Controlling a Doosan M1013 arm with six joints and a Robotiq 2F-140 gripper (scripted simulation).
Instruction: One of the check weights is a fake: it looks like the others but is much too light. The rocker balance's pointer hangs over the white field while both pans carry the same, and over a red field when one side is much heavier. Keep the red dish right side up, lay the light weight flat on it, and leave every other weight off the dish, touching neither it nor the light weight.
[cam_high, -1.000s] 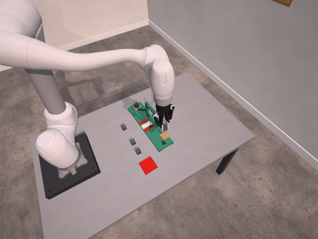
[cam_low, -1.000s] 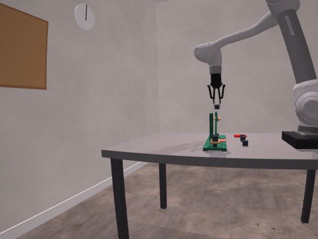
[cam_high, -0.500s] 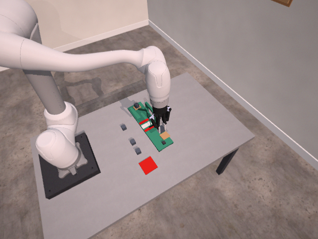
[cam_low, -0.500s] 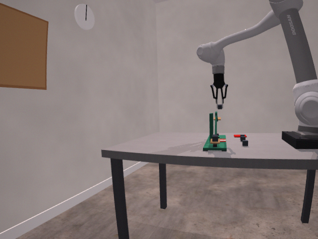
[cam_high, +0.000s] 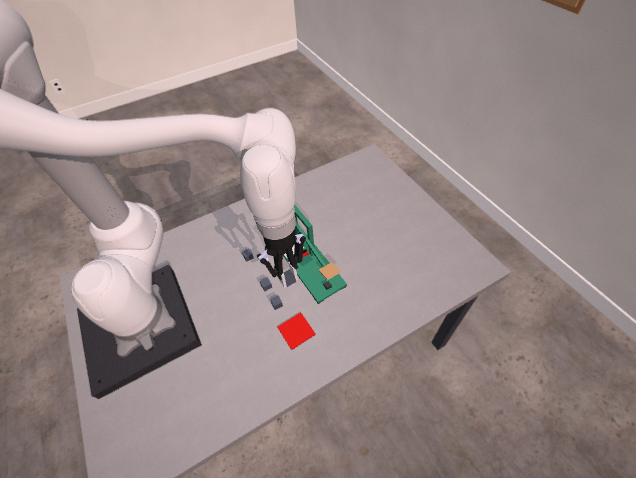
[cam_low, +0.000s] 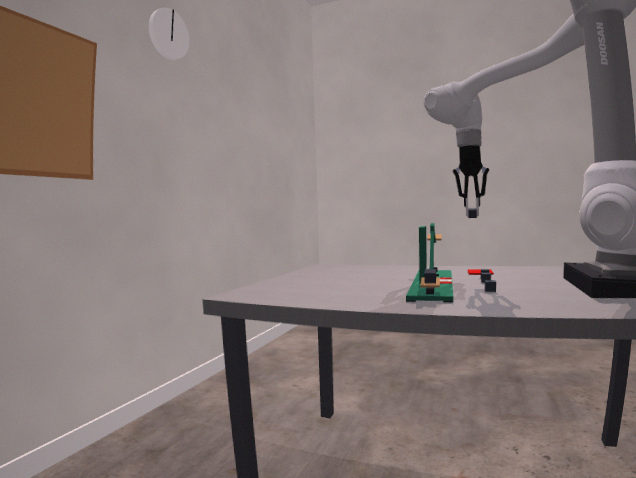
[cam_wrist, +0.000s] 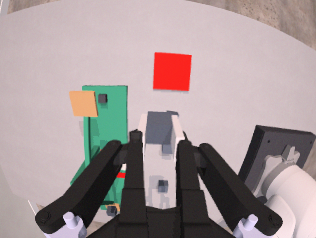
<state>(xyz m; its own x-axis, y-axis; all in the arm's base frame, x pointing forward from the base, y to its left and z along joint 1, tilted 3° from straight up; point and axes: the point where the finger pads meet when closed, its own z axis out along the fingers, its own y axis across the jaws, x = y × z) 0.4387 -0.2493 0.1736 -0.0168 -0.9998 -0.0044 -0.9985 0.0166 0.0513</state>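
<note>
My hand is 240 mm above the red dish, 60 mm to the left of it and 30 mm past it. From my hand the other things lie so: green rocker balance 200 mm to the left, 150 mm below, 140 mm ahead.
</note>
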